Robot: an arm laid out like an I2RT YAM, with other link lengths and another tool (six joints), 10 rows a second.
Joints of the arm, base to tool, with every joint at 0 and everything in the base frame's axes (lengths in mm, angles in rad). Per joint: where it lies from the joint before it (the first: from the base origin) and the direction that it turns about. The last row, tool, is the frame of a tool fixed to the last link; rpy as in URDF.
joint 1: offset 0.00 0.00 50.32 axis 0 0 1
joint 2: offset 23.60 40.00 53.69 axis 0 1 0
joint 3: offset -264.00 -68.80 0.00 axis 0 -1 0
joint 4: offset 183.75 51.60 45.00 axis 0 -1 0
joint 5: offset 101.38 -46.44 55.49 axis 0 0 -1
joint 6: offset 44.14 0.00 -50.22 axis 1 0 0
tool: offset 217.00 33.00 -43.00 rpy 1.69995 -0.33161 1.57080
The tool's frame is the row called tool.
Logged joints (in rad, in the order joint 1, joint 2, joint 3, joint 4, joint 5, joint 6), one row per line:
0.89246 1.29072 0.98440 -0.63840 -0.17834 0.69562
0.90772 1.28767 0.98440 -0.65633 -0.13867 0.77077
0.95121 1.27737 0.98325 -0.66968 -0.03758 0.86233
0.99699 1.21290 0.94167 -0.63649 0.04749 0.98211
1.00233 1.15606 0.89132 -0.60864 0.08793 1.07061
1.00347 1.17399 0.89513 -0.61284 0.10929 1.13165
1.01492 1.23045 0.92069 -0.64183 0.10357 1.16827
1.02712 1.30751 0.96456 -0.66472 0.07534 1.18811
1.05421 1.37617 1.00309 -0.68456 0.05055 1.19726
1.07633 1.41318 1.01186 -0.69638 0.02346 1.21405
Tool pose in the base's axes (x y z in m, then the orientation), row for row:
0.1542 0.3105 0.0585 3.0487 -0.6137 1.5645
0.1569 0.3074 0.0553 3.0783 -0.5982 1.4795
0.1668 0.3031 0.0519 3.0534 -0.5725 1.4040
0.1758 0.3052 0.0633 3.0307 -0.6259 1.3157
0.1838 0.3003 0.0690 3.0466 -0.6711 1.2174
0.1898 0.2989 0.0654 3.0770 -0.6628 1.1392
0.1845 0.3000 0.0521 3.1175 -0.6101 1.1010
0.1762 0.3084 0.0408 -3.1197 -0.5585 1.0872
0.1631 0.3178 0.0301 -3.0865 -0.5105 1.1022
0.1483 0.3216 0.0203 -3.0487 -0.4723 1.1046
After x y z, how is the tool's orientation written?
As angles about the fixed x, y, z axes (roll, pitch, yaw), in radians.
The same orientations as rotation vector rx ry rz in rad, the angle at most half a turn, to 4 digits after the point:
-1.9353 -1.8673 -0.6925
-2.0155 -1.8037 -0.6737
-2.1256 -1.7508 -0.6973
-2.1943 -1.6334 -0.7931
-2.2471 -1.5115 -0.8483
-2.3032 -1.4392 -0.8342
-2.3443 -1.4267 -0.7537
-2.3569 -1.4345 -0.6615
-2.3506 -1.4681 -0.5761
-2.3445 -1.4813 -0.5005

